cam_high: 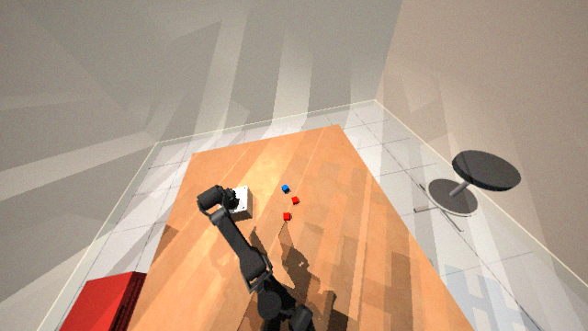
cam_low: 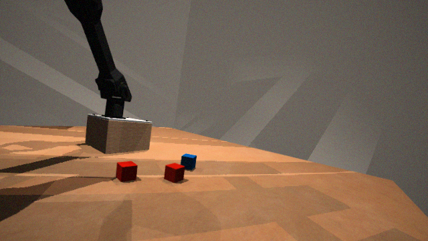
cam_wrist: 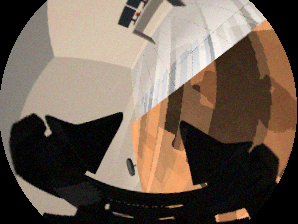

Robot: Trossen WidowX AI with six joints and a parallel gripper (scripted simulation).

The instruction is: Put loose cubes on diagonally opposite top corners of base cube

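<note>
Now: the blue cube 12 cm behind my gripper tip, 60 cm to the left of it and 14 cm below it.
</note>
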